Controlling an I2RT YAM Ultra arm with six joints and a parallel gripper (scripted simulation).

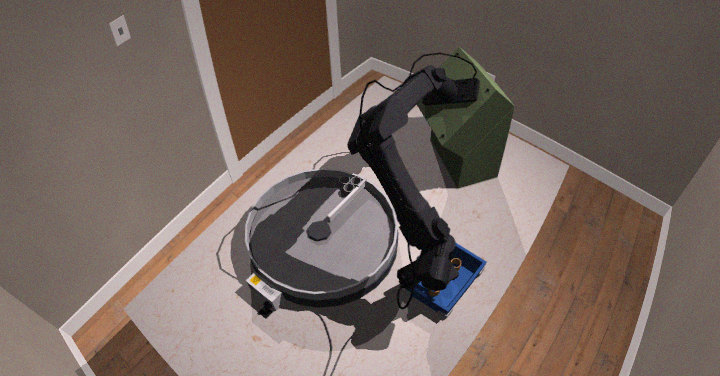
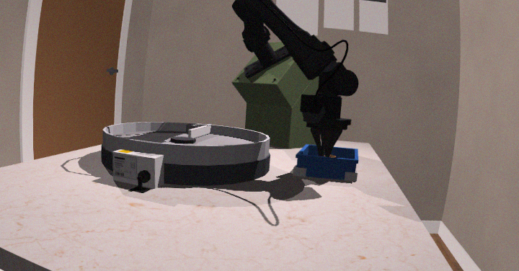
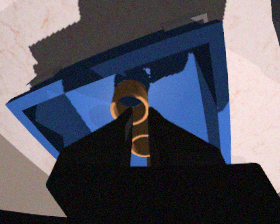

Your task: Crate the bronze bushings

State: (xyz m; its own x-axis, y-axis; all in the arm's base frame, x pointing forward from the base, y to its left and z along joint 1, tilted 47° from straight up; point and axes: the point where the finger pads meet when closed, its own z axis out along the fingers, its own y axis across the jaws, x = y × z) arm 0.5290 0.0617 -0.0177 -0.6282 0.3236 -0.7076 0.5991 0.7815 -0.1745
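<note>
Now: hand 4 cm past the blue crate, 3 cm to the right of it and 2 cm above it. Also, from my hand: grey turntable: 34 cm to the right, 8 cm behind, 1 cm above.
</note>
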